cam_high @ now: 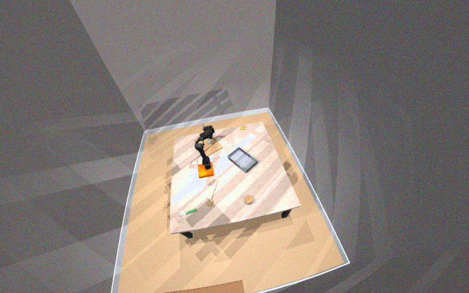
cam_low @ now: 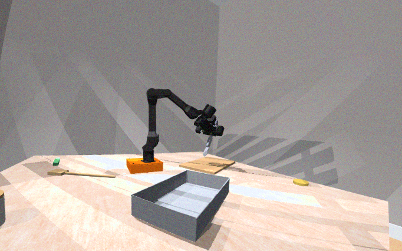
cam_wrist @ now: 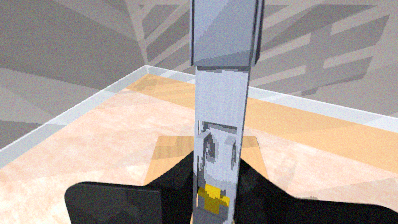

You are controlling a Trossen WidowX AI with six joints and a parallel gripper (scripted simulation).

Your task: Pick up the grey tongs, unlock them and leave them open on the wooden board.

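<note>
My gripper tip is 1 cm past the wooden board, 2 cm to the left of it and 19 cm above it. From my gripper tip the other things lie so: yellow disc 53 cm ahead, 5 cm to the left, 19 cm below; then grey roasting tin 30 cm ahead, 46 cm to the right, 17 cm below; then yellow lock piece 1 cm ahead, 3 cm to the right, 1 cm above.
</note>
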